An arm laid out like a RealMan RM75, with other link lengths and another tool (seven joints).
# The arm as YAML. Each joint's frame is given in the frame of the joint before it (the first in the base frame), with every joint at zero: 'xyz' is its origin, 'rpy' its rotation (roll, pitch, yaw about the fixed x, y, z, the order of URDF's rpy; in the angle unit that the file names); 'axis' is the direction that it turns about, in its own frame. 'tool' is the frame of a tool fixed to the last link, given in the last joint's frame.
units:
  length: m
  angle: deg
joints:
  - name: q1
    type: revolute
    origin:
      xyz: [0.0, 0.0, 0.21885]
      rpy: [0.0, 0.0, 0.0]
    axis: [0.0, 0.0, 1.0]
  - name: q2
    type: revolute
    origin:
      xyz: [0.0, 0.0, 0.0]
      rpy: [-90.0, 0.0, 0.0]
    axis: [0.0, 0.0, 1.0]
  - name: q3
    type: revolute
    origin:
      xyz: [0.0, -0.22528, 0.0]
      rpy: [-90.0, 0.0, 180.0]
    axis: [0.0, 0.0, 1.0]
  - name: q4
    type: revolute
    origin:
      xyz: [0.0, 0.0, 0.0]
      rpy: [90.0, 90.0, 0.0]
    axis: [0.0, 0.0, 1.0]
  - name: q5
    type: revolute
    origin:
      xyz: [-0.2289, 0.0, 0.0]
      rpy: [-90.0, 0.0, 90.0]
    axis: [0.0, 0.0, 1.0]
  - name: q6
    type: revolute
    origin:
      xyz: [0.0, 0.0, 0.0]
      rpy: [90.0, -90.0, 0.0]
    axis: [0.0, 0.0, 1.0]
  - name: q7
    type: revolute
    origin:
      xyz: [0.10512, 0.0, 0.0]
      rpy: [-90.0, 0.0, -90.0]
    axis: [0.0, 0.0, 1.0]
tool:
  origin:
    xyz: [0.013, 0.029, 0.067]
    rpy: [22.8, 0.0, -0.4]
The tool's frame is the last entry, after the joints.
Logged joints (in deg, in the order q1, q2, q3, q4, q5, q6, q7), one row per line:
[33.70, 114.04, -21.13, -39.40, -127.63, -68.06, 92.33]
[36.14, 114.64, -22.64, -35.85, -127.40, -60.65, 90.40]
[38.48, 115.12, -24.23, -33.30, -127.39, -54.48, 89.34]
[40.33, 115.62, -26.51, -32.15, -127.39, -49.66, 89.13]
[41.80, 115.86, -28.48, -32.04, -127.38, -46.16, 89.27]
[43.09, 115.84, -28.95, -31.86, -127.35, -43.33, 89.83]
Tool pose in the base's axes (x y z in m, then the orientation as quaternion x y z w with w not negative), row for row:
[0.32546, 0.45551, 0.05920, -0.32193, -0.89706, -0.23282, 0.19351]
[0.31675, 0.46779, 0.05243, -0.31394, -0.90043, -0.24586, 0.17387]
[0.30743, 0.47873, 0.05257, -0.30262, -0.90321, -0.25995, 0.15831]
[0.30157, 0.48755, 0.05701, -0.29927, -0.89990, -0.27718, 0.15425]
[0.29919, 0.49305, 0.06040, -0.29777, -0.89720, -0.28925, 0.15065]
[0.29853, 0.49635, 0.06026, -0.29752, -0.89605, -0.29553, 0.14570]
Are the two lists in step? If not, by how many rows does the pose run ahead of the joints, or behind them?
The pose runs 2 rows ahead of the joints: the pose in row i belongs to the joints in row i + 2.
